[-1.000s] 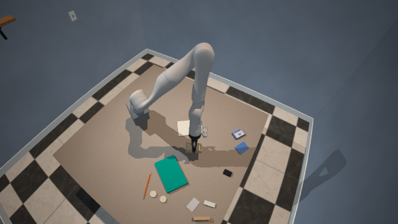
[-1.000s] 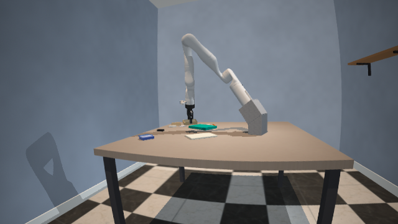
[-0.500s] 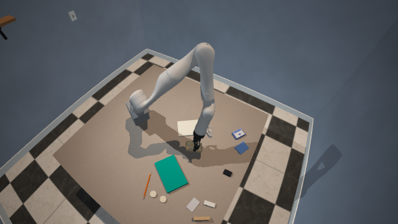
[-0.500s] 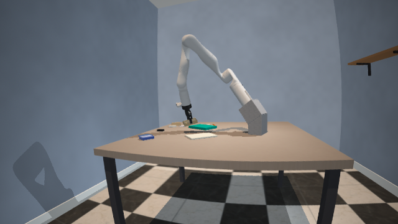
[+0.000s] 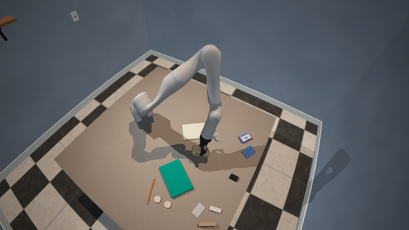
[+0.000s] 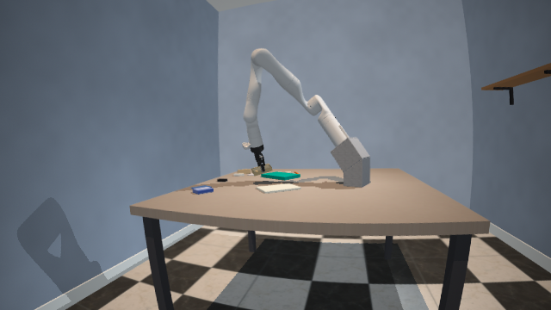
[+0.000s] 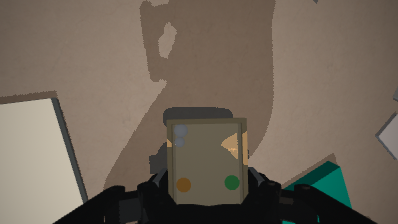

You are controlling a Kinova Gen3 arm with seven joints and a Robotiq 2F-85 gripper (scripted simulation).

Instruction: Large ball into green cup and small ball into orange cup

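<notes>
Now: hand 10 mm to the left of the covered wooden puzzle and 20 mm above it. The rest, counted from my hand: teal book (50 mm behind, 230 mm to the right, 80 mm below); then cream pad (140 mm behind, 150 mm to the left, 80 mm below); then black block (270 mm ahead, 20 mm to the right, 80 mm below).
</notes>
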